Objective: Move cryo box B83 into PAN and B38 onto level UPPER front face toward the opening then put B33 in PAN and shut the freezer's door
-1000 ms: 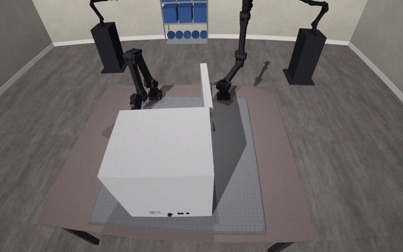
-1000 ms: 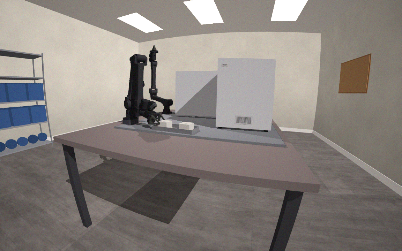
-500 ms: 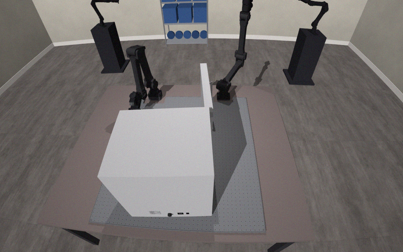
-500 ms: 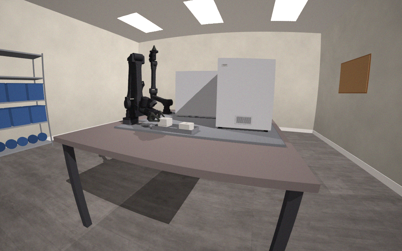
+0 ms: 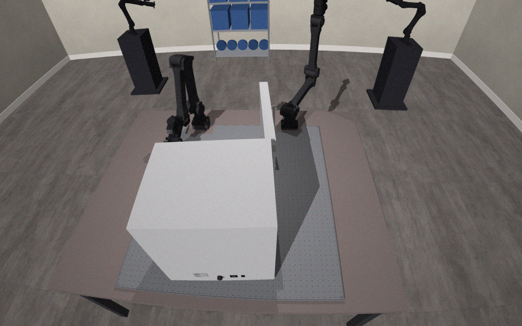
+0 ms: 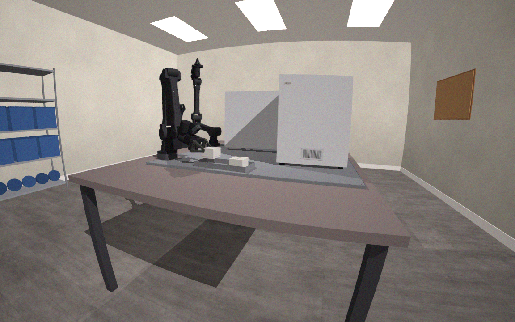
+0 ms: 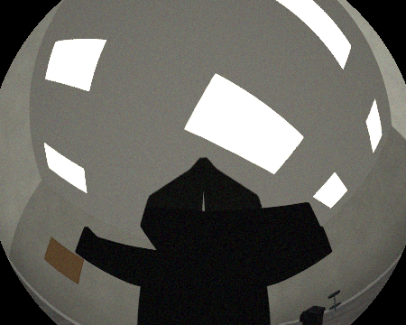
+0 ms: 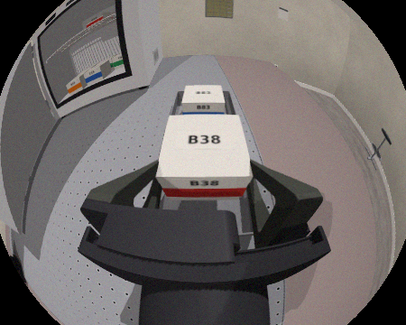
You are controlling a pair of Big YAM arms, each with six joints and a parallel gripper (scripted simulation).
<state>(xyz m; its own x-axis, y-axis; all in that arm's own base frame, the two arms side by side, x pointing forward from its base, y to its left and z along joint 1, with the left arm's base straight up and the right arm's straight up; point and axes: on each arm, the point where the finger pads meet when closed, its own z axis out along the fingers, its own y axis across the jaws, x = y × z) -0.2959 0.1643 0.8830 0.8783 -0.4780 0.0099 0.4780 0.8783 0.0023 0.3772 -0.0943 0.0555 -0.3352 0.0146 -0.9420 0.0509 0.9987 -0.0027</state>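
Note:
My right hand is 11 cm short of the transfer pan, 8 cm above it and 1 cm to the left of it. From my right hand the other things lie so: freezer door: 61 cm to the left, 19 cm above, 8 cm ahead; green-banded cryo box: 49 cm ahead, 34 cm to the left, 2 cm above; orange-banded cryo box: 42 cm to the left, 38 cm ahead, 2 cm above.

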